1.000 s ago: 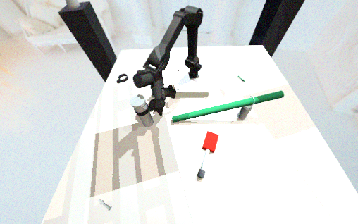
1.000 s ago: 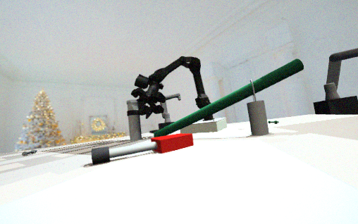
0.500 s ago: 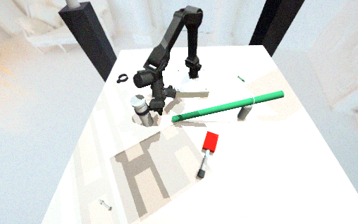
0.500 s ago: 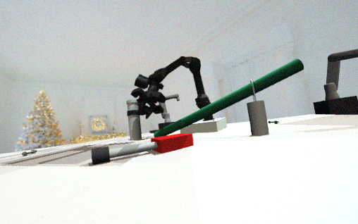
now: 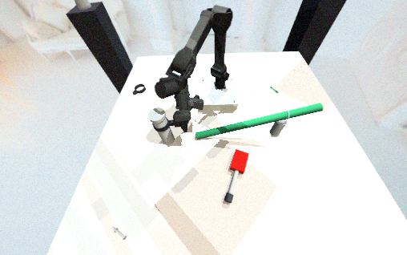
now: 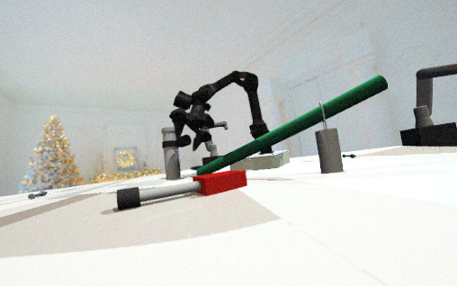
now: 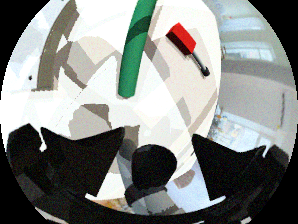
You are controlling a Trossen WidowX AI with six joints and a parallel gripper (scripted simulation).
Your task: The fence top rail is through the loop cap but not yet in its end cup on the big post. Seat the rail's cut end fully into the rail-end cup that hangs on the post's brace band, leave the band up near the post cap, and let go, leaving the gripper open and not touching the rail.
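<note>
My gripper tip is now 4 cm to the left of the dark rail-end cup, 2 cm below it and 2 cm past it. Round my gripper tip: red-headed tool 21 cm ahead, 18 cm to the left, 10 cm below; then grey bolt 35 cm ahead, 28 cm to the right, 11 cm below; then small grey post 43 cm to the left, 1 cm below, 1 cm ahead.
</note>
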